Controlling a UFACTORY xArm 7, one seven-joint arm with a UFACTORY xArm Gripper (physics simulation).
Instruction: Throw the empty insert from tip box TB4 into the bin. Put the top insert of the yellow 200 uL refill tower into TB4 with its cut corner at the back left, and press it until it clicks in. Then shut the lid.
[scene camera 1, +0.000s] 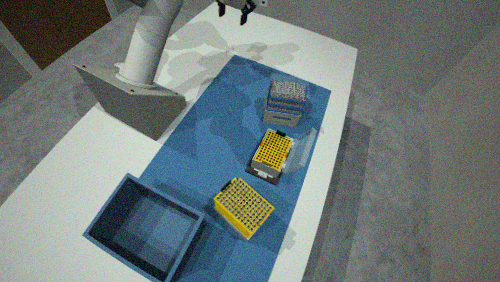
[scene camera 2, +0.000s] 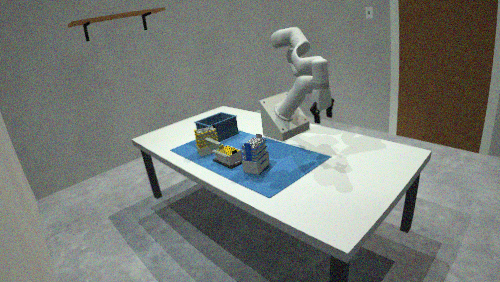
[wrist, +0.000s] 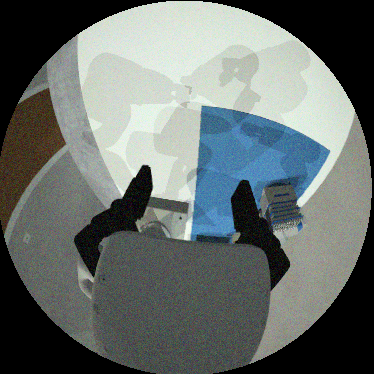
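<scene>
Tip box TB4 (scene camera 1: 270, 156) (scene camera 2: 228, 156) stands in the middle of the blue mat, its clear lid (scene camera 1: 301, 150) open toward the table's edge. A yellow insert (scene camera 1: 274, 148) sits in the box. The yellow refill tower (scene camera 1: 243, 207) (scene camera 2: 204, 140) stands between the box and the bin, a dark mark at one top corner. The bin (scene camera 1: 145, 230) (scene camera 2: 216, 125) is an open blue container, and I see nothing lying in it. My gripper (scene camera 1: 233, 20) (scene camera 2: 322, 111) (wrist: 194, 182) is open and empty, high over the table beside the arm's base, far from the box and tower.
A grey and blue tip rack tower (scene camera 1: 285, 102) (scene camera 2: 256, 156) (wrist: 281, 207) stands on the blue mat (scene camera 1: 210, 125) (scene camera 2: 295, 170) (wrist: 220, 150), beside the tip box. The arm's slanted base plate (scene camera 1: 130, 102) (scene camera 2: 285, 120) stands on the white table (scene camera 1: 45, 200) (scene camera 2: 360, 200).
</scene>
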